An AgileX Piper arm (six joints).
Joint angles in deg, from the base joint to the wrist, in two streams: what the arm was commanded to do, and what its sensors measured. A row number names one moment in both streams.
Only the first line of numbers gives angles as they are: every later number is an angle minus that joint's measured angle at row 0.
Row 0, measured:
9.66 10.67 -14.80 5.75 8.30 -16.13
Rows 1 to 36, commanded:
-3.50 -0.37 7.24 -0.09 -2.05 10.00
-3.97 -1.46 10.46 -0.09 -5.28 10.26
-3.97 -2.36 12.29 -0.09 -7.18 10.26
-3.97 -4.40 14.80 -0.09 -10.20 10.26
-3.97 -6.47 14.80 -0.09 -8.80 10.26
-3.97 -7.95 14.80 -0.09 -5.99 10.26
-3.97 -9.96 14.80 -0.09 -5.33 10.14
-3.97 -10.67 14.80 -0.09 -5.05 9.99
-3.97 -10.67 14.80 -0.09 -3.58 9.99
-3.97 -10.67 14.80 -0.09 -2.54 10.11
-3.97 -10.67 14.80 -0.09 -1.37 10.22
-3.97 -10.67 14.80 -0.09 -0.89 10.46
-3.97 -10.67 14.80 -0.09 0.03 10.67
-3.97 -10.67 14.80 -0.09 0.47 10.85
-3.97 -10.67 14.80 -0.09 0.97 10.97
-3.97 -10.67 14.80 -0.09 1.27 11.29
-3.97 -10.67 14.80 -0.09 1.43 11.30
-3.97 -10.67 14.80 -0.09 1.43 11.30
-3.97 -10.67 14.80 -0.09 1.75 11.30
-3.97 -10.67 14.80 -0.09 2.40 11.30
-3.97 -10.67 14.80 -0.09 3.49 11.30
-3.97 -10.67 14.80 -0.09 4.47 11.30
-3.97 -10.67 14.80 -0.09 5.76 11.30
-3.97 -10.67 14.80 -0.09 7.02 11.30
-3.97 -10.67 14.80 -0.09 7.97 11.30
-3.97 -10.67 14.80 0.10 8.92 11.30
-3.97 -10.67 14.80 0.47 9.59 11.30
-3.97 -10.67 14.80 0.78 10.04 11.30
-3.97 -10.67 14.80 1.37 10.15 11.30
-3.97 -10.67 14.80 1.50 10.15 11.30
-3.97 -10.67 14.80 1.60 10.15 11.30
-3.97 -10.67 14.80 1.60 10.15 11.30
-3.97 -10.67 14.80 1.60 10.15 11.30
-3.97 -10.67 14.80 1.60 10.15 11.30
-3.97 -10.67 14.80 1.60 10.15 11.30
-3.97 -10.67 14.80 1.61 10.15 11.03
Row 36, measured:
-3.83 -10.41 14.87 1.50 10.19 11.17
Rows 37 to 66, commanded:
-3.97 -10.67 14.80 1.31 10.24 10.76
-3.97 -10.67 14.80 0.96 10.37 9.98
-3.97 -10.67 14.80 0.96 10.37 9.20
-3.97 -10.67 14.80 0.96 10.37 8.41
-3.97 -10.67 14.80 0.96 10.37 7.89
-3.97 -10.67 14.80 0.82 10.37 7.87
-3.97 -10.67 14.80 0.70 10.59 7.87
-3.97 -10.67 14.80 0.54 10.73 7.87
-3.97 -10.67 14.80 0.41 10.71 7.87
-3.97 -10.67 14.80 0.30 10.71 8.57
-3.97 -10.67 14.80 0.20 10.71 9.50
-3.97 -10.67 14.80 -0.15 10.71 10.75
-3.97 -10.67 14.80 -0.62 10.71 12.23
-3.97 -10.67 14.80 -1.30 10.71 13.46
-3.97 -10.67 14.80 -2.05 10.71 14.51
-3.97 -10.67 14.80 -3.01 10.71 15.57
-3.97 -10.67 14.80 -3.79 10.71 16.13
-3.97 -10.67 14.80 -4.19 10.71 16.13
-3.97 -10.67 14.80 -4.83 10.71 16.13
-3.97 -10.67 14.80 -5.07 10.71 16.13
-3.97 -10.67 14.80 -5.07 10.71 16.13
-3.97 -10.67 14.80 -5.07 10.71 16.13
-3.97 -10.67 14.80 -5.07 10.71 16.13
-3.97 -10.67 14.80 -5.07 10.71 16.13
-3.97 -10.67 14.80 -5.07 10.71 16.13
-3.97 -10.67 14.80 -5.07 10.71 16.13
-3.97 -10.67 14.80 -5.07 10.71 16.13
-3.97 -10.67 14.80 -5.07 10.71 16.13
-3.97 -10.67 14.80 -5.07 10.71 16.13
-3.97 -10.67 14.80 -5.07 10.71 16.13
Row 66, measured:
-3.83 -10.41 14.87 -4.46 10.87 16.13
